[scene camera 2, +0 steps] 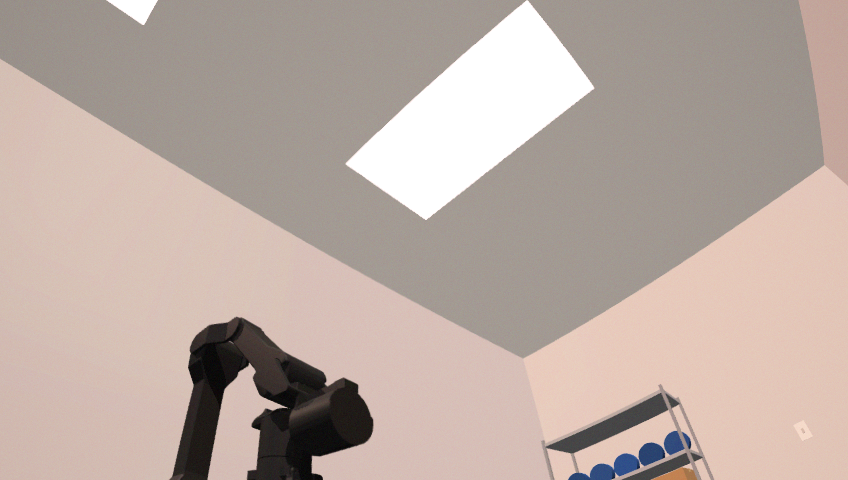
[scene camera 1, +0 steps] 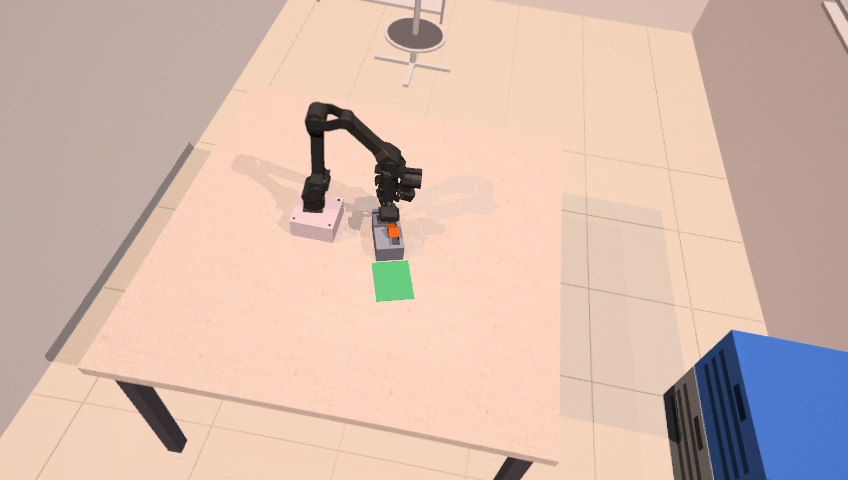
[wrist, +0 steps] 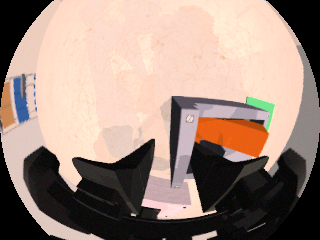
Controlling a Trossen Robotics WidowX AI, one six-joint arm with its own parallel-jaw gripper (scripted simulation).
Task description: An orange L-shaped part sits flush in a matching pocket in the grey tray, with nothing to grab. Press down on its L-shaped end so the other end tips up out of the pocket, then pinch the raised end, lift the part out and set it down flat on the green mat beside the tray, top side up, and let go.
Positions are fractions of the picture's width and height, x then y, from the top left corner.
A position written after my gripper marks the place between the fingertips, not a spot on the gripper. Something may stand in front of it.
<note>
In view: my gripper (scene camera 1: 0.45,0.45), an orange L-shaped part (wrist: 0.75,0.56) and a green mat (scene camera 1: 0.46,0.58).
My gripper is seen too in the wrist view (wrist: 0.54,0.59). Scene camera 2 misses the orange L-shaped part: it is out of frame.
</note>
